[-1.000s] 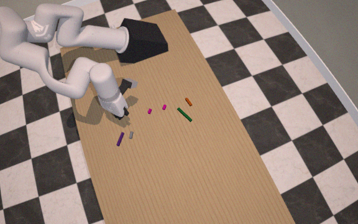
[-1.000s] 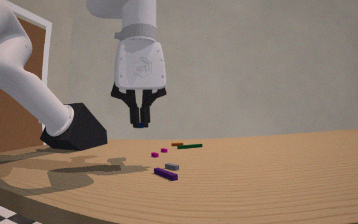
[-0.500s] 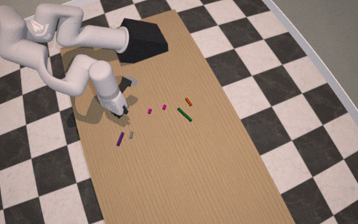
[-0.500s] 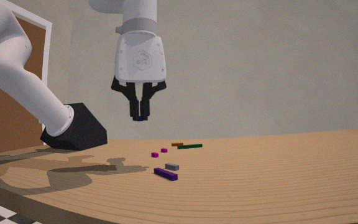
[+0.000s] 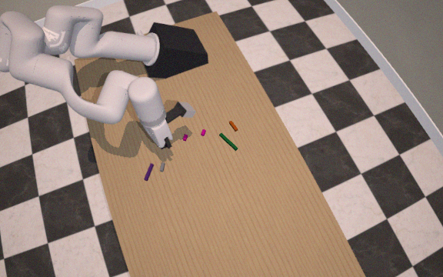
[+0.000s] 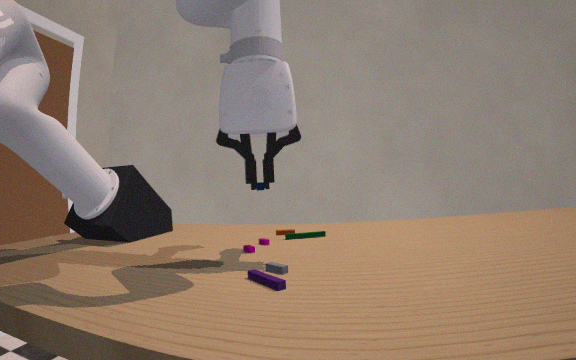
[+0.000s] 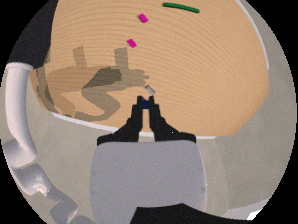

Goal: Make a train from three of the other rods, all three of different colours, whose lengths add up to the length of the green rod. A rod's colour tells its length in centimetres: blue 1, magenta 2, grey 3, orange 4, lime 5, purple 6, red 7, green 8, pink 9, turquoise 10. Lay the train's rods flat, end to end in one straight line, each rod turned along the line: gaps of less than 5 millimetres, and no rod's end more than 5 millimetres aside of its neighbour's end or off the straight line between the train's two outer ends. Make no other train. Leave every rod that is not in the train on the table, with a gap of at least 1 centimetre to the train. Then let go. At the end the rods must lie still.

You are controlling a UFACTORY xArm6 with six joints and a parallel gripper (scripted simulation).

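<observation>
Right now my hand is 120 mm above the grey rod, 30 mm to the left of it and 20 mm short of it. The rest, counted from my hand: purple rod (120 mm below, 80 mm to the right, 20 mm ahead); blue rod (20 mm below); green rod (210 mm to the left, 120 mm below, 40 mm ahead).
</observation>
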